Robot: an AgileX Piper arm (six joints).
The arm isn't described. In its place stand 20 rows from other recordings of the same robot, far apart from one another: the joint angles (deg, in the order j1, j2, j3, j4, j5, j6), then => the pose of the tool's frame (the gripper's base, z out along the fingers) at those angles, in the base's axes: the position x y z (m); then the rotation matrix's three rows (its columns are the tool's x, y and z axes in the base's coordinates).
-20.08, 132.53, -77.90, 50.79, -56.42, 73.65 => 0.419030 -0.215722 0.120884; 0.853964 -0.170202 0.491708; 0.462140 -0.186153 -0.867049; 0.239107 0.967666 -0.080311
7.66, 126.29, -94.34, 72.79, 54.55, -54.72 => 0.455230 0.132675 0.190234; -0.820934 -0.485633 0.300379; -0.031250 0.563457 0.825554; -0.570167 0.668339 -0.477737
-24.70, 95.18, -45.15, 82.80, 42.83, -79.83 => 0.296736 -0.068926 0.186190; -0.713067 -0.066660 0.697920; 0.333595 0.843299 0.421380; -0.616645 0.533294 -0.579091
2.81, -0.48, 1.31, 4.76, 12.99, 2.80 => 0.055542 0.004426 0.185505; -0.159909 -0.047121 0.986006; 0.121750 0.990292 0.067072; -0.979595 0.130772 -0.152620
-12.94, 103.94, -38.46, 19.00, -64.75, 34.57 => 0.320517 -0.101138 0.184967; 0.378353 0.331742 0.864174; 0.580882 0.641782 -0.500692; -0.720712 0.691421 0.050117
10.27, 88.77, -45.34, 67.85, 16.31, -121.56 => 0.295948 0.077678 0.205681; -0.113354 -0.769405 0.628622; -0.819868 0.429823 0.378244; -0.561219 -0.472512 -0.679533
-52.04, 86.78, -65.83, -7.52, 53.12, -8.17 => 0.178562 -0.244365 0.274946; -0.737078 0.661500 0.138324; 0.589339 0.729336 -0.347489; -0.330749 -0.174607 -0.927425
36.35, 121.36, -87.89, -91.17, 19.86, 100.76 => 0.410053 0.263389 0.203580; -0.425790 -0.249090 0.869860; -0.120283 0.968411 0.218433; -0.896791 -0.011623 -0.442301
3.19, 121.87, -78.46, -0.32, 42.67, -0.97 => 0.405530 0.022257 0.113967; -0.985007 -0.075797 0.154970; -0.075965 0.997099 0.004846; -0.154888 -0.006999 -0.987907
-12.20, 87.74, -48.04, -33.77, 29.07, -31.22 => 0.278816 -0.085427 0.206520; -0.698168 -0.579444 0.420484; -0.714958 0.594959 -0.367232; -0.037380 -0.557018 -0.829659
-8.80, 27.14, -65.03, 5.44, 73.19, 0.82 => 0.014477 0.006116 0.427312; -0.494006 0.095618 0.864185; 0.118633 0.992052 -0.041950; -0.861327 0.081798 -0.501423
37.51, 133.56, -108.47, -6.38, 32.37, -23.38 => 0.416719 0.313050 0.163655; -0.271458 -0.809609 0.520427; -0.814134 0.481557 0.324483; -0.513319 -0.335614 -0.789852
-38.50, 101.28, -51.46, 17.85, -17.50, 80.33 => 0.281508 -0.234639 0.188521; 0.725313 0.277695 0.629926; 0.684793 -0.384825 -0.618844; 0.070561 0.880224 -0.469283
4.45, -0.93, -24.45, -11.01, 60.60, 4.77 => 0.001286 -0.015087 0.258244; -0.495737 0.061559 0.866288; -0.050419 0.993762 -0.099470; -0.867008 -0.092988 -0.489542
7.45, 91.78, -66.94, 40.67, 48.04, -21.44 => 0.321994 0.086581 0.270696; -0.901262 -0.223920 0.370927; 0.011579 0.843348 0.537243; -0.433120 0.488491 -0.757485
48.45, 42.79, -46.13, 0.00, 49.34, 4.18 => 0.087937 0.099220 0.341579; -0.488570 -0.714666 0.500551; -0.441363 0.697299 0.564777; -0.752661 0.055008 -0.656106
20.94, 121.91, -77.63, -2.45, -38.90, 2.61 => 0.448383 0.174195 0.199915; -0.011360 -0.382221 0.924001; 0.008782 0.923987 0.382323; -0.999897 0.012458 -0.007139
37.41, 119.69, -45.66, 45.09, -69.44, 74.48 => 0.315684 0.165477 0.114601; 0.074449 0.092163 0.992957; 0.997133 0.006608 -0.075375; -0.013508 0.995722 -0.091407
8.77, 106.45, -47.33, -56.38, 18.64, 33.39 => 0.319212 0.024739 0.113306; -0.818361 -0.360387 0.447669; -0.484539 0.851543 -0.200243; -0.309044 -0.380784 -0.871490
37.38, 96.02, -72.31, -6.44, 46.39, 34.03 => 0.283409 0.207225 0.258017; -0.911108 -0.147189 0.384989; -0.076957 0.978386 0.191933; -0.404919 0.145244 -0.902743
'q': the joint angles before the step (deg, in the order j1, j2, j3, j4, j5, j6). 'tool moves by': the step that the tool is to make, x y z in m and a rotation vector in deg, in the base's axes. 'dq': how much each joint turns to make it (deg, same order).
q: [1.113, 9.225, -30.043, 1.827, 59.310, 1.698]
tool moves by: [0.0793, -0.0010, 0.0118, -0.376, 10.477, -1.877]
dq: [-0.080, 24.403, -4.710, -1.750, -9.237, 1.866]
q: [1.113, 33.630, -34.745, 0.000, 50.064, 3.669]
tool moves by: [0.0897, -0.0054, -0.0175, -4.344, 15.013, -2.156]
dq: [-0.001, 26.240, -8.410, -6.111, -2.597, 3.305]
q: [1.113, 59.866, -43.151, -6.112, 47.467, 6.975]
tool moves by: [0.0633, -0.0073, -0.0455, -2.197, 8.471, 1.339]
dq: [-1.750, 18.643, -4.418, -1.495, -5.963, -2.168]
